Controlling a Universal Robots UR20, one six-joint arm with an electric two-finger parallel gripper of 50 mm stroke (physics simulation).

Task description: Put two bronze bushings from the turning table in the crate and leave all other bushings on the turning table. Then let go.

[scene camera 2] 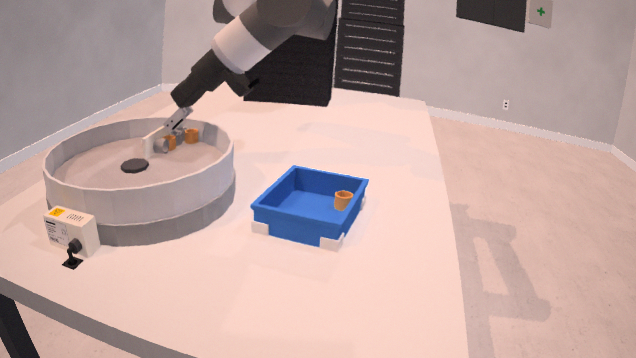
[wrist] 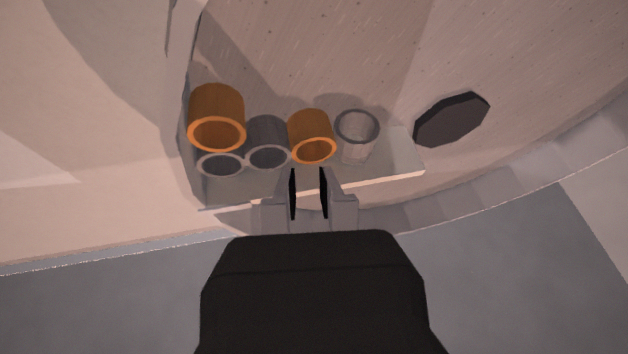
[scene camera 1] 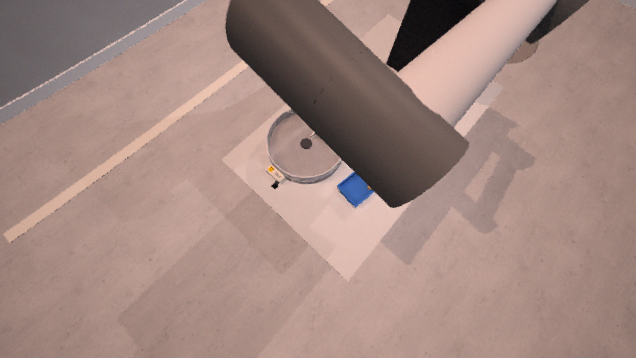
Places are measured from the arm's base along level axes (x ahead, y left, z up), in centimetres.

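Pixels of known places: gripper, fingertip midpoint: (scene camera 2: 168, 127) (wrist: 307, 182).
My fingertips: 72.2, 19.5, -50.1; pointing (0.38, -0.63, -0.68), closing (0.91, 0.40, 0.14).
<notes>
Ahead of a thing's pixels: the offset from my fingertips to its top centre, as dx, dy, dz. "pt": to the spot under its first point.
The turning table (scene camera 1: 304, 180) (scene camera 2: 145, 202) (wrist: 325, 40) has a high rim. A row of bushings stands on it: a bronze bushing @[-5.8, +1.5, -2.1] (scene camera 2: 191, 136) (wrist: 216, 106) at the rim end, a dark grey bushing @[-2.3, -0.4, -2.1] (wrist: 267, 129), a second bronze bushing @[+0.6, +0.8, -2.1] (scene camera 2: 171, 143) (wrist: 311, 122) and a pale silver bushing @[+3.6, +1.8, -1.4] (scene camera 2: 161, 145) (wrist: 352, 151). Another grey bushing @[-5.3, -1.7, -2.1] (wrist: 220, 175) is partly hidden behind the first two. My gripper (scene camera 2: 170, 125) (wrist: 307, 182) is partly open and empty, above the row, near the second bronze bushing. The blue crate @[-3.3, +36.6, -4.9] (scene camera 1: 353, 189) (scene camera 2: 295, 231) holds one upright bronze bushing @[-9.4, +39.0, -6.9] (scene camera 1: 370, 188) (scene camera 2: 343, 201).
A pale upright plate @[pt +8.3, +2.4, -1.9] (scene camera 2: 146, 147) (wrist: 400, 155) stands beside the row. A black hub @[+12.8, +3.9, -3.8] (scene camera 1: 306, 143) (scene camera 2: 135, 165) (wrist: 452, 121) sits mid-table. A control box @[pt +34.2, +13.4, -4.1] (scene camera 1: 275, 173) (scene camera 2: 72, 230) stands at the turning table's outer side. The arm hides part of the turning table and crate in scene camera 1.
</notes>
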